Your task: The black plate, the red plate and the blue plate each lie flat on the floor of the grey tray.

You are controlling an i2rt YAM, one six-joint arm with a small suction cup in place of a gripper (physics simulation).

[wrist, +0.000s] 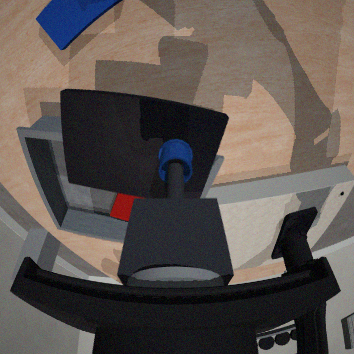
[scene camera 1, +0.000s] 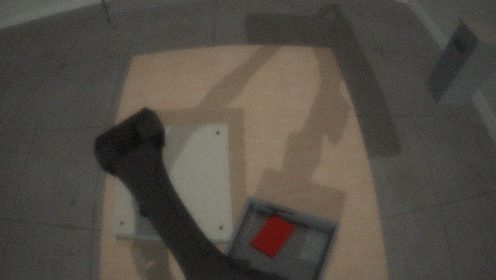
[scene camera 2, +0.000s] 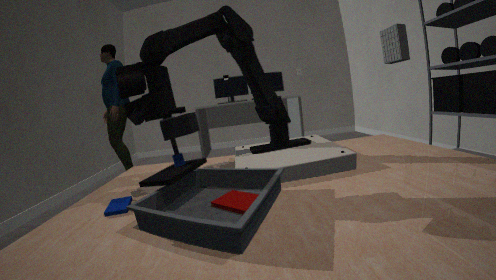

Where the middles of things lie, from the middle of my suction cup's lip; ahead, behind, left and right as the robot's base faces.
My suction cup is 120 mm short of the grey tray (scene camera 2: 182,211), 80 mm to the right of it and 60 mm above it. Round my suction cup: blue plate (wrist: 62,29) 60 mm ahead, 170 mm to the right, 80 mm below; then red plate (scene camera 1: 275,232) 110 mm ahead, 130 mm to the left, 80 mm below; then black plate (scene camera 2: 168,176) 40 mm ahead, 10 mm to the right, 20 mm below.
